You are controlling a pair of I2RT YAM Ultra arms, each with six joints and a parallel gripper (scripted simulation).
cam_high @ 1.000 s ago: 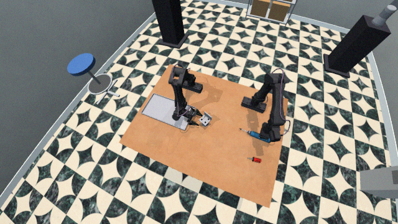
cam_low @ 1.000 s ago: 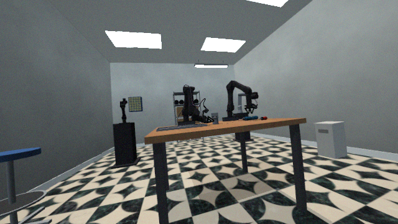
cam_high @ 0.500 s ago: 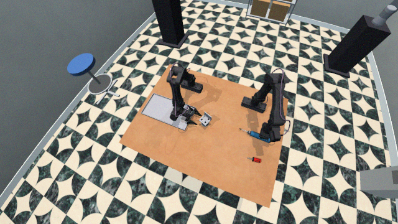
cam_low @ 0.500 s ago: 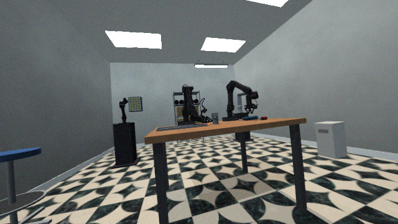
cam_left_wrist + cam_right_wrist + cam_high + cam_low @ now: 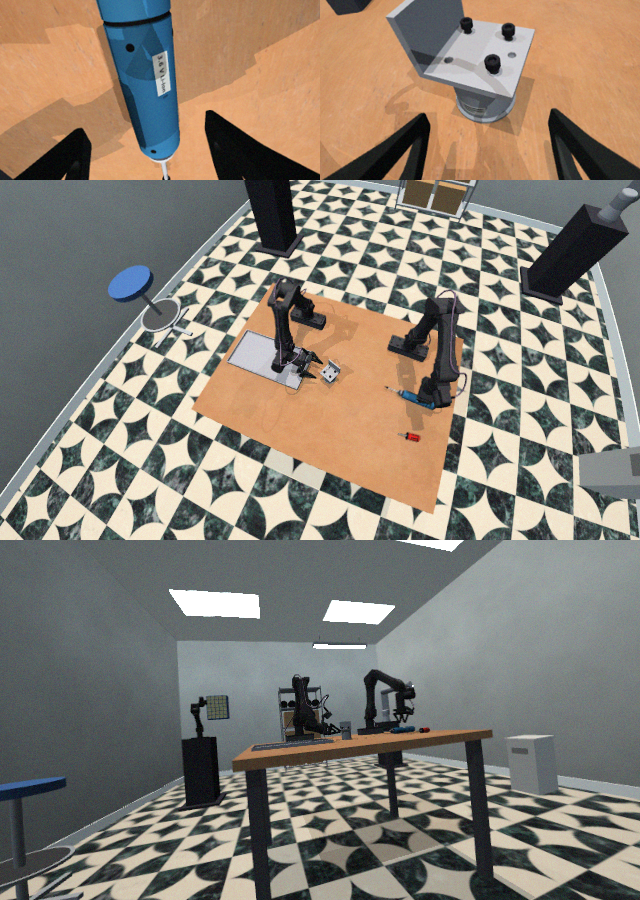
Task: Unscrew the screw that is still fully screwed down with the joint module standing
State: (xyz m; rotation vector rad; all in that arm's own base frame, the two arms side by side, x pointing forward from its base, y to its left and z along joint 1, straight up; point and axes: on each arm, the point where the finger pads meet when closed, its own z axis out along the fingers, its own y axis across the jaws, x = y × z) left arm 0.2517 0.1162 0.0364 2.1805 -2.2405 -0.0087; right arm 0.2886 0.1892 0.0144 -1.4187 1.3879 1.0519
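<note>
My right hand is 10 mm short of the screw, 40 mm to the right of it and 20 mm below it. The rest, counted from my right hand: round joint module 60 mm to the left, 20 mm below; then grey mat 280 mm to the right, 50 mm below; then grey bracket 60 mm to the left, 20 mm above.
</note>
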